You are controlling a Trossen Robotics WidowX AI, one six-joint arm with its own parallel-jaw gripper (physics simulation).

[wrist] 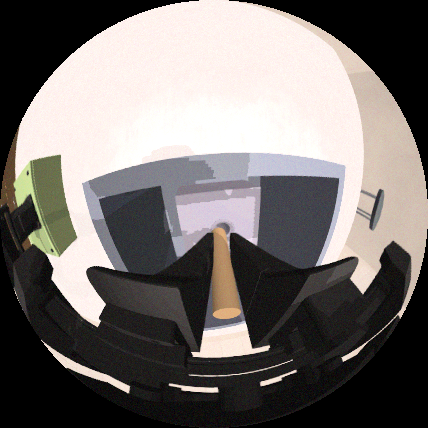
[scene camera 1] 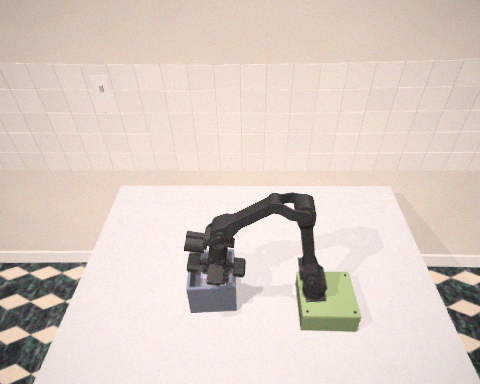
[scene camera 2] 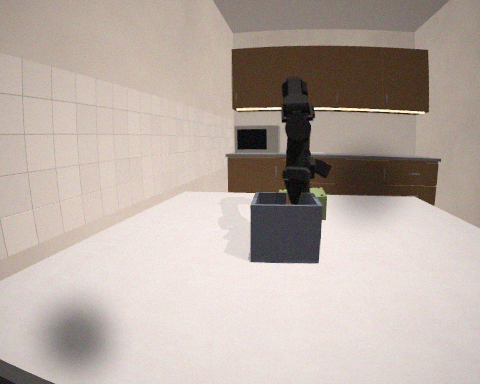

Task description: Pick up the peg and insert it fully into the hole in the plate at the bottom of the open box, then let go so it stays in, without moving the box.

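Frame: origin at the arm's base, x back, y left, z down, level; metres.
Where they show: gripper, fingertip midpoint: [wrist: 220, 238]; arm's base, origin of the base link: [wrist: 31, 212] [scene camera 1: 314, 293].
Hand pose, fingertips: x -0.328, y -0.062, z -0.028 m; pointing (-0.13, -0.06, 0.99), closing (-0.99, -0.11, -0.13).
Things, the pixels of their top centre, and the offset from my fingertips. "spot": a spot on its surface instead. Level surfaces: height alone.
- tan wooden peg, middle of its top: [wrist: 236, 313] dx +0.003, dy -0.013, dz -0.051 m
- dark hole, surface spot: [wrist: 224, 227] spot: dx -0.016, dy -0.030, dz +0.066 m
- pale plate, middle of its top: [wrist: 222, 230] [scene camera 1: 213, 281] dx -0.010, dy -0.024, dz +0.049 m
- open grey-blue box, middle of its top: [wrist: 245, 286] [scene camera 2: 285, 198] [scene camera 1: 211, 268] dx -0.010, dy -0.024, dz -0.028 m
- white table, its level: dz +0.110 m
A tan wooden peg [wrist: 225, 280] is held between the fingers of my gripper [wrist: 220, 238] in the wrist view. Its far end overlaps the near edge of the dark hole [wrist: 224, 227] in the pale plate [wrist: 197, 210]; whether it touches the plate I cannot tell. The open grey-blue box [scene camera 1: 213, 299] [scene camera 2: 285, 234] [wrist: 300, 210] stands upright on the table. In the scene views my gripper is over the box, its fingertips at about rim height or slightly inside. The arm hides most of the box's inside in scene camera 1.
A green block [scene camera 1: 337, 323] [scene camera 2: 322, 206] [wrist: 57, 205] carries the arm's base, to the right of the box in scene camera 1. The white table [scene camera 1: 150, 345] [scene camera 2: 200, 310] [wrist: 150, 100] bears both. A tiled wall [scene camera 1: 250, 115] stands behind it.
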